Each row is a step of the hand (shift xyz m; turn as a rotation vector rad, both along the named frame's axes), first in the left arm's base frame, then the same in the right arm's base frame.
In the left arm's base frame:
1: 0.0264 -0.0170 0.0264 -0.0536 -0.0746 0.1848
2: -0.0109 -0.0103 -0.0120 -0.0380 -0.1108 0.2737
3: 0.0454 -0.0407 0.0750 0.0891 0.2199 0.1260
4: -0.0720 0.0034 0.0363 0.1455 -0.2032 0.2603
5: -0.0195 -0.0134 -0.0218 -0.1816 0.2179 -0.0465
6: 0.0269 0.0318 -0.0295 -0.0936 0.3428 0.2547
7: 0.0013 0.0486 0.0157 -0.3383 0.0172 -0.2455
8: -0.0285 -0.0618 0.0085 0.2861 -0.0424 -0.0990
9: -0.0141 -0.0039 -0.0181 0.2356 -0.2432 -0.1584
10: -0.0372 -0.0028 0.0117 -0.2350 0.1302 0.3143
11: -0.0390 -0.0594 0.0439 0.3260 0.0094 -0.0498
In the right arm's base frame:
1: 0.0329 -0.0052 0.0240 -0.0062 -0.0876 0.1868
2: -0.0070 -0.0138 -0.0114 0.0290 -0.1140 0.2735
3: 0.0632 -0.0192 0.0705 0.0066 0.2386 0.1233
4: -0.0647 -0.0243 0.0417 0.2323 -0.1283 0.2445
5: -0.0144 -0.0201 -0.0205 -0.2547 0.1302 -0.0283
6: 0.0102 0.0394 -0.0308 -0.1988 0.2826 0.2679
7: -0.0164 0.0455 0.0165 -0.3365 -0.1176 -0.2190
8: -0.0017 -0.0679 0.0094 0.2717 0.0705 -0.1211
9: -0.0128 -0.0092 -0.0171 0.2983 -0.1348 -0.1805
10: -0.0322 -0.0168 0.0144 -0.2421 0.0325 0.3336
11: -0.0095 -0.0694 0.0455 0.2921 0.1342 -0.0740

